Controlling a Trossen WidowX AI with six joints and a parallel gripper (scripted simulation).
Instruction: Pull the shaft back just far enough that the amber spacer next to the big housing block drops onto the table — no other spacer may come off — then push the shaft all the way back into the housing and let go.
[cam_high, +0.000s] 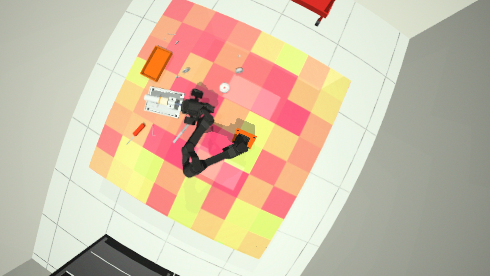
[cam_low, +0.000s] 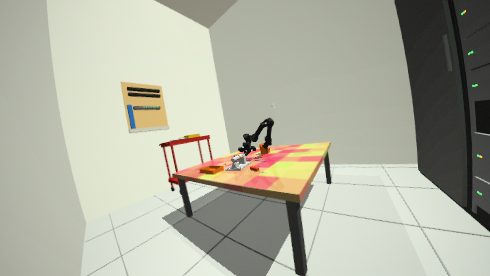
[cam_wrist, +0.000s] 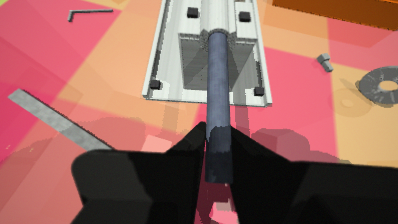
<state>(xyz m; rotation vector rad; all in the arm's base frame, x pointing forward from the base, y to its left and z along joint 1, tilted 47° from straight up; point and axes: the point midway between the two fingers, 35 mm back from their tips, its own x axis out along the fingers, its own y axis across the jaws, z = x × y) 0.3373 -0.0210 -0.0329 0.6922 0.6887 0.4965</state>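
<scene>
My gripper tip is now 6 cm short of the dark blue-grey shaft, 1 cm to the right of it and 2 cm below it. Also, from my gripper tip: amber spacer: 14 cm ahead, 3 cm to the left, 2 cm above; cream spacer: 10 cm ahead, 2 cm to the left, 2 cm above; grey flat bar: 2 cm behind, 15 cm to the left, 5 cm below.
</scene>
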